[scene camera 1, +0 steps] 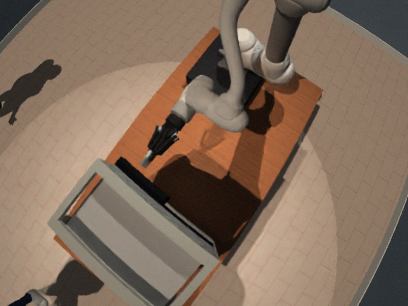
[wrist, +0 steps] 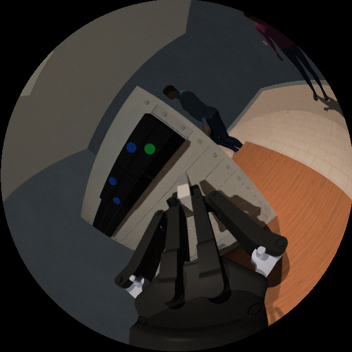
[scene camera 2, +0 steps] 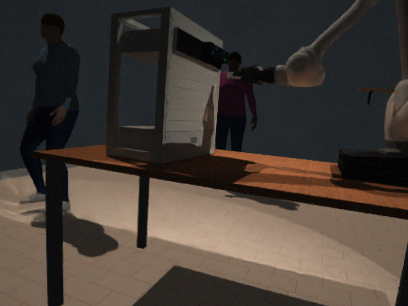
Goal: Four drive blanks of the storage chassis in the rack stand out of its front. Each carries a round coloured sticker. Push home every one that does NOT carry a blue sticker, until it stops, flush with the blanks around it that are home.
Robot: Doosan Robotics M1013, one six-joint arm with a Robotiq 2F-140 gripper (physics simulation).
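Seen in the pictures: gripper, fingertip midpoint: (scene camera 1: 142, 166) (scene camera 2: 227, 75); arm's base, origin of the base link: (scene camera 2: 404, 154).
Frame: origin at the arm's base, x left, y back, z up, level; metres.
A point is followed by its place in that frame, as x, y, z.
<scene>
The storage chassis (scene camera 1: 142, 180) {0.067, -0.851, 0.422} (scene camera 2: 191, 46) {0.268, -0.894, 0.378} (wrist: 131, 175) is a black band high in the front of the light grey rack (scene camera 1: 103, 169) {-0.044, -0.894, 0.489} (scene camera 2: 114, 90) {0.389, -1.179, 0.174} (wrist: 120, 120). In the wrist view a green sticker (wrist: 149, 149) sits beside a blue sticker (wrist: 131, 147) near the band's upper end. Two more blue stickers, one (wrist: 112, 181) and another (wrist: 116, 200), are farther down the band. How far each blank stands out is hard to tell. My gripper (scene camera 1: 146, 159) {0.001, -0.811, 0.302} (scene camera 2: 234, 76) {0.001, -0.811, 0.302} (wrist: 185, 181) is shut and empty, its pale tips in front of the rack, apart from it and lower than the chassis.
Pale panels (scene camera 2: 190, 100) {0.217, -0.904, 0.158} (wrist: 200, 167) fill the rack front below the chassis. The rack stands on the wooden table (scene camera 1: 195, 150) {0.070, -0.567, -0.109} (scene camera 2: 280, 170) {0.164, -0.494, -0.109} (wrist: 305, 200). The arm's black base (scene camera 1: 205, 65) {-0.150, -0.123, -0.011} (scene camera 2: 370, 167) {0.169, -0.155, -0.052} is at the table's other end. Two people (scene camera 2: 50, 90) (scene camera 2: 235, 105) stand beyond the table.
</scene>
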